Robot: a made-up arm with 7 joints.
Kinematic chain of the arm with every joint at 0, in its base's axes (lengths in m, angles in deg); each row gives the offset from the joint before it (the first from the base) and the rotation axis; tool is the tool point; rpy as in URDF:
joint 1: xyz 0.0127 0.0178 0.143 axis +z
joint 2: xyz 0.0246 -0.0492 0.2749 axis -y
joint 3: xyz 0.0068 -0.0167 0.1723 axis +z
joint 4: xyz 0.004 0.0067 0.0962 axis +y
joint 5: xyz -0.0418 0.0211 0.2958 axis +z
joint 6: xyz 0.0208 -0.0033 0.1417 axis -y
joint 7: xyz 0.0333 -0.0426 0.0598 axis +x
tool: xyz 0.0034 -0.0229 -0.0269 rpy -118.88 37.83 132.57
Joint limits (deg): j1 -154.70..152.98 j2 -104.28..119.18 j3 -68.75..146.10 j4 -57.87..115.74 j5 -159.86..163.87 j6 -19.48..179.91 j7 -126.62..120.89
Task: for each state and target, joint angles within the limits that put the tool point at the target. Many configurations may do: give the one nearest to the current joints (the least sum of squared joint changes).
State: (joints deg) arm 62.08 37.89 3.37 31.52 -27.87 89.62 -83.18
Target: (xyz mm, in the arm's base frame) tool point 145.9 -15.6 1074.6
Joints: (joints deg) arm 61.83 37.24 -6.28 73.72 -18.83 105.19 -81.16
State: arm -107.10 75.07 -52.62 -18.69 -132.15 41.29 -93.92
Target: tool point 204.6 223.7 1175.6
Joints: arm -143.32 26.47 -55.67 12.24 -133.39 24.85 -111.80
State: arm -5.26 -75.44 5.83 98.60 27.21 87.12 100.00
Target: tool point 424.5 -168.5 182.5
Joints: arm -17.49 -45.01 1.08 112.96 28.53 92.68 98.49
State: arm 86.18 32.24 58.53 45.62 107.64 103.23 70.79
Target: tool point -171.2 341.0 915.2
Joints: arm 76.67 3.84 46.62 64.32 107.08 103.58 70.43
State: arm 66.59 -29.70 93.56 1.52 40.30 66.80 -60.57
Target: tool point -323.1 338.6 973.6
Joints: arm 104.41 -31.44 94.48 37.27 44.88 61.03 -60.16
